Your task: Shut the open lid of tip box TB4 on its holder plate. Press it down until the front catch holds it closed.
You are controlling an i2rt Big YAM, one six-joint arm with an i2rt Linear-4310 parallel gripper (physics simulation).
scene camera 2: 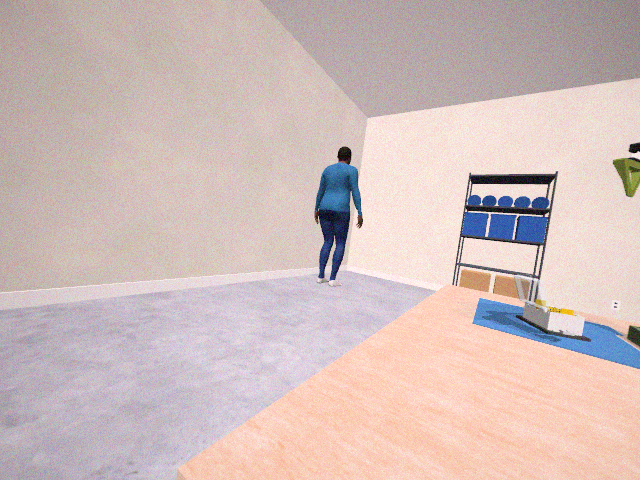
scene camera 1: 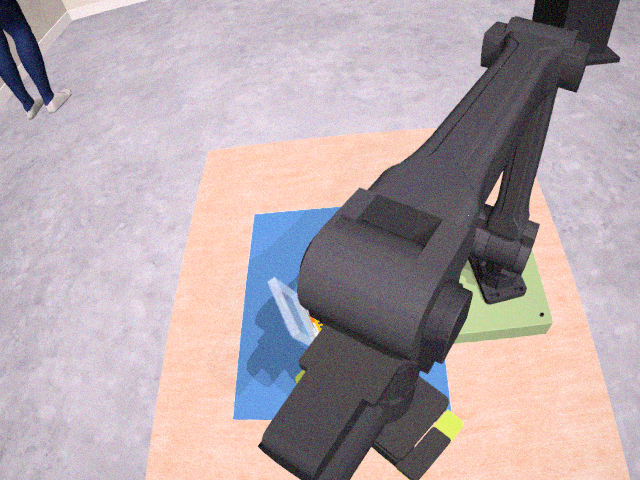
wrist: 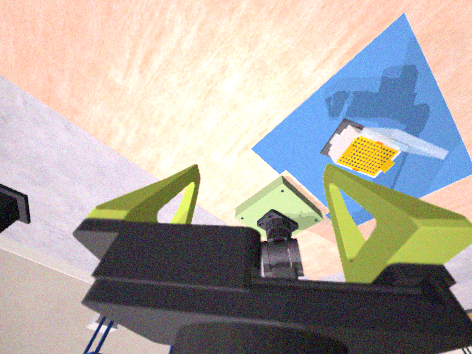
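The tip box is pale, with a yellow perforated rack inside. It sits on a dark holder plate. Its clear lid stands open, tilted up from one side. In scene camera 1 the arm hides most of the box; no TB4 label is readable. My gripper is open and empty, its green fingers wide apart. It is high above the table and off to the side of the box, which shows beyond the right finger in the wrist view.
The box and plate are on a blue mat on the wooden table. The arm's green base block stands beside the mat. A person and a shelf rack are in the background.
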